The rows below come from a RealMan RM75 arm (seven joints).
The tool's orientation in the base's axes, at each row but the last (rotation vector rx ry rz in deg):
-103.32 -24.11 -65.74
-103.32 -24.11 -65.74
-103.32 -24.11 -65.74
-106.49 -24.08 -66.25
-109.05 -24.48 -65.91
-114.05 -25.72 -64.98
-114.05 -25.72 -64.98
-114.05 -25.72 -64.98
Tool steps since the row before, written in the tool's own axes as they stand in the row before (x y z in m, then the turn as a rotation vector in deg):
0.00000 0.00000 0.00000 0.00 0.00 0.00
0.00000 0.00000 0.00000 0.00 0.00 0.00
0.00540 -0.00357 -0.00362 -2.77 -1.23 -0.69
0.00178 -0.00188 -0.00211 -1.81 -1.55 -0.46
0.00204 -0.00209 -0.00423 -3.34 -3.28 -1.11
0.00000 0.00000 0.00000 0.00 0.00 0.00
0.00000 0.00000 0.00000 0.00 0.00 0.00
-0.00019 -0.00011 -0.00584 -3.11 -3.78 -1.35
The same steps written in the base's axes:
0.00000 0.00000 0.00000 0.00 0.00 0.00
0.00000 0.00000 0.00000 0.00 0.00 0.00
-0.00162 -0.00219 0.00690 -2.60 0.55 -1.60
-0.00150 -0.00096 0.00283 -2.20 0.77 -0.67
-0.00265 -0.00245 0.00366 -4.48 1.45 -0.98
0.00000 0.00000 0.00000 0.00 0.00 0.00
0.00000 0.00000 0.00000 0.00 0.00 0.00
-0.00345 -0.00444 0.00160 -4.81 1.56 -0.49

